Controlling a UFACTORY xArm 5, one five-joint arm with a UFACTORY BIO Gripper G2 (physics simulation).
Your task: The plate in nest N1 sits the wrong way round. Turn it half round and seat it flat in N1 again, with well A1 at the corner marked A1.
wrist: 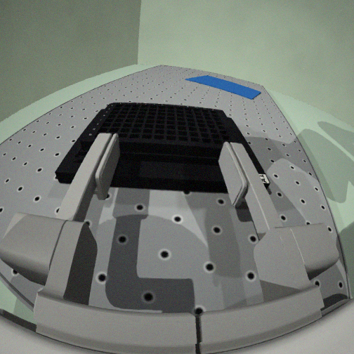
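The black plate [165, 122], a grid of square wells, lies in the black nest [165, 181] and looks flat. Small pale marks run along the plate's left edge, too small to read, so I cannot tell which corner holds well A1. The nest's white A1 tag [264, 178] is at its near right corner, partly beside my right finger. My gripper [170, 170] is shut to its narrow stop, with its two pads still apart and no object between them. In the view the fingers overlap the near side of the nest and hide parts of it.
A grey board [165, 235] with rows of dark holes carries the nest. A flat blue rectangle [225, 86] lies on the board beyond the plate, toward the far right. Pale green walls stand behind. Shadows of the arm and gripper fall across the board.
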